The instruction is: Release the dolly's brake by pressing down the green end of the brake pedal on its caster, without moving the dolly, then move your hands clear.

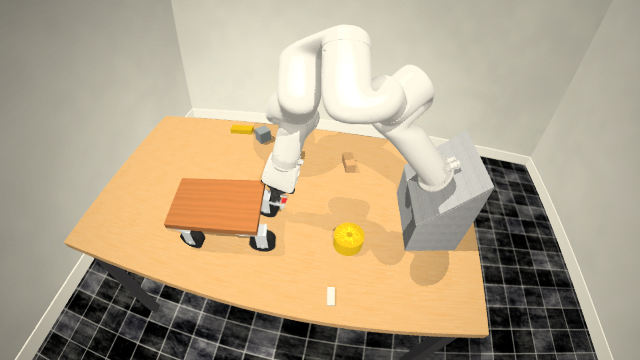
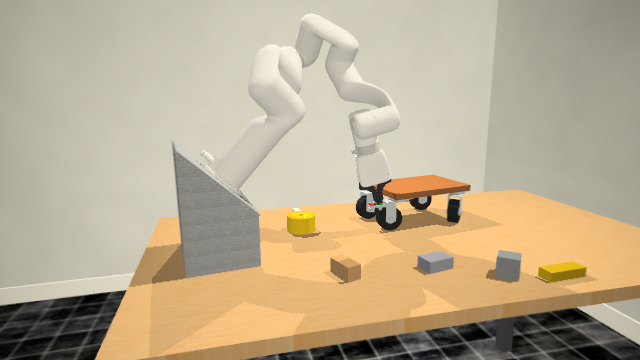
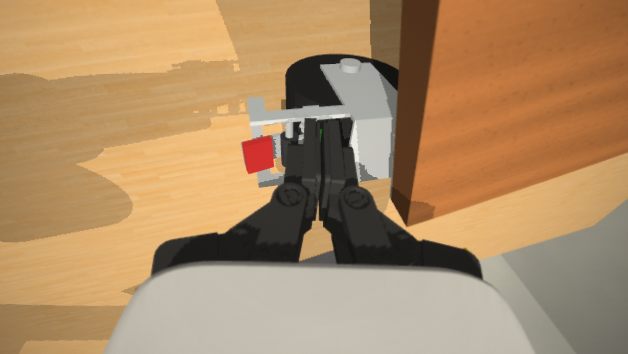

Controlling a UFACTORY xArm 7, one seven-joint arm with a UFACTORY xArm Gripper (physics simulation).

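Note:
The dolly (image 1: 215,205) (image 2: 425,186) (image 3: 520,90) has an orange wooden deck and stands on its wheels. Its brake caster (image 1: 270,211) (image 2: 388,218) (image 3: 306,80) is at the deck corner by my gripper. The pedal's red end (image 1: 284,200) (image 2: 370,204) (image 3: 258,154) points away from the deck. The green end (image 2: 380,204) (image 3: 320,134) shows as a sliver, mostly hidden by my fingertips. My gripper (image 1: 273,199) (image 2: 379,201) (image 3: 318,142) is shut and empty, pointing down with its tips at the green end. Contact and the pedal's tilt are hard to tell.
A yellow cylinder (image 1: 348,239) (image 2: 301,223) stands between dolly and pedestal (image 1: 440,225) (image 2: 220,235). A white block (image 1: 331,296), brown block (image 1: 349,162) (image 2: 345,269), purple-grey block (image 2: 435,262), grey block (image 1: 263,134) (image 2: 508,265) and yellow bar (image 1: 242,129) (image 2: 562,271) lie on the table.

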